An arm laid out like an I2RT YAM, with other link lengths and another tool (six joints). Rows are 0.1 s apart.
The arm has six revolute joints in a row. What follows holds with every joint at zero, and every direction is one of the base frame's. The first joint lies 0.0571 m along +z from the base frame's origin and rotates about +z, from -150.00 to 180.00 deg. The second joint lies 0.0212 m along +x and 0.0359 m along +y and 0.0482 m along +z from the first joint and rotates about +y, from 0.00 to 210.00 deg. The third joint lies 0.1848 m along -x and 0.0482 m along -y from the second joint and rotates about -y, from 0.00 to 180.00 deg. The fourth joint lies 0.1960 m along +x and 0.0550 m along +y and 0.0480 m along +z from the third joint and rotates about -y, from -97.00 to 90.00 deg. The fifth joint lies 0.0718 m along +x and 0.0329 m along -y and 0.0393 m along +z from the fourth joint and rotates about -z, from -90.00 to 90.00 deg. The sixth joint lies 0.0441 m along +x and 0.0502 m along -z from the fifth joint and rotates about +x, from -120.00 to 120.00 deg. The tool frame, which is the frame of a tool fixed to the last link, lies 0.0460 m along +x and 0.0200 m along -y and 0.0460 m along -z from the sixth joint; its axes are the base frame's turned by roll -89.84, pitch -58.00 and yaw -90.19 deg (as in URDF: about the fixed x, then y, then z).
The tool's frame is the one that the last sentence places.
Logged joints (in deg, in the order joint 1, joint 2, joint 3, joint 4, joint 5, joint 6), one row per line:
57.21 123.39 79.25 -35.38 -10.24 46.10
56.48 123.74 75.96 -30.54 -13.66 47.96
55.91 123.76 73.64 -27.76 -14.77 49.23
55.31 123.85 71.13 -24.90 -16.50 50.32
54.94 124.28 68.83 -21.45 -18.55 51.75
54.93 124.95 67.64 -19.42 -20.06 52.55
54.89 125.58 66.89 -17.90 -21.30 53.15
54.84 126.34 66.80 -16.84 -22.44 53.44
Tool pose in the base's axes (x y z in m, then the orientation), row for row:
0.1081 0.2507 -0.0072 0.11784 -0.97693 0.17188 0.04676
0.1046 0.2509 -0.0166 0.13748 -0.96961 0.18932 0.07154
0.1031 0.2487 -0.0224 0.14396 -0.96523 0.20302 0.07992
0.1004 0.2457 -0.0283 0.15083 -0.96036 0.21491 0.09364
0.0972 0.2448 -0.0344 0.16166 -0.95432 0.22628 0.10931
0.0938 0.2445 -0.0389 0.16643 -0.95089 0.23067 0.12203
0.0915 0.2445 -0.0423 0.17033 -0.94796 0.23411 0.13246
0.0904 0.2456 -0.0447 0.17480 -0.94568 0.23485 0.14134
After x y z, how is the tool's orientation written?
As a quaternion, w x y z.
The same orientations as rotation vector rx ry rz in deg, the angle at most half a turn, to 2 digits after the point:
-163.77 28.81 7.84
-160.73 31.38 11.86
-159.42 33.53 13.20
-158.01 35.36 15.41
-156.07 37.01 17.88
-155.10 37.63 19.90
-154.29 38.10 21.56
-153.55 38.13 22.95

